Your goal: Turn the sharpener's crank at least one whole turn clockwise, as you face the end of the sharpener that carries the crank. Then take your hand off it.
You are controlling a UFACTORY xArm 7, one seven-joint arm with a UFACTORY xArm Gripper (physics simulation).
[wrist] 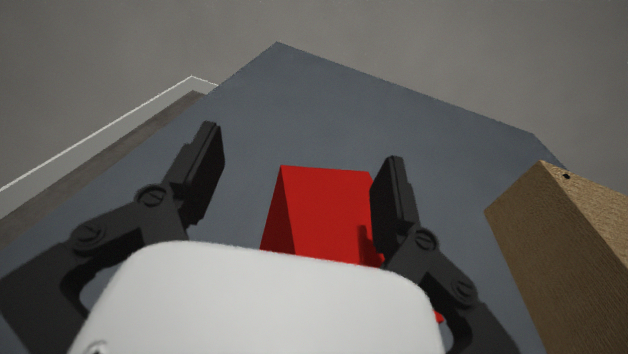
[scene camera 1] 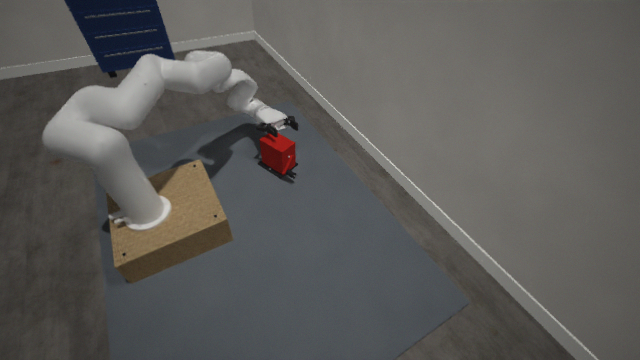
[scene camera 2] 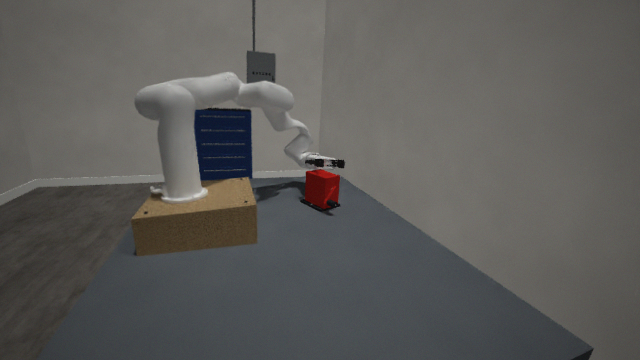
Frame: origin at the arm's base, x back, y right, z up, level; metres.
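Seen in the pictures: gripper, fingertip midpoint: (wrist: 302,158) (scene camera 1: 287,130) (scene camera 2: 333,163); arm's base, origin of the base link: (scene camera 1: 149,213) (scene camera 2: 185,196).
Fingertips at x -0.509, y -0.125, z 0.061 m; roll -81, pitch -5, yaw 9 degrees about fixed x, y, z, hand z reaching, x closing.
Observation:
Offsets run from my fingertips to a thing's top centre. "spot": to the spot under its first point.
The red sharpener @[spot: dx +0.065, dy +0.035, dz -0.057 m] (scene camera 1: 275,152) (scene camera 2: 319,189) (wrist: 327,210) stands upright on its dark base on the grey-blue surface. In the scene views its crank end faces front right. The thin red crank arm (scene camera 1: 288,162) (scene camera 2: 331,195) slopes downward, with its black handle @[spot: dx +0.037, dy +0.113, dz -0.116 m] (scene camera 1: 291,174) (scene camera 2: 332,203) low by the base. The handle does not show in the wrist view. My gripper (scene camera 1: 285,130) (scene camera 2: 330,163) (wrist: 302,158) is open and empty. It is above the sharpener's top, apart from the crank. In the wrist view the right finger overlaps the sharpener's edge.
The wooden block (scene camera 1: 175,245) (scene camera 2: 195,230) (wrist: 530,245) under the arm's base stands to the left of the sharpener in the scene views. A wall (scene camera 1: 450,100) (scene camera 2: 450,125) rises on the right. A blue drawer cabinet (scene camera 1: 122,42) (scene camera 2: 225,150) stands at the back.

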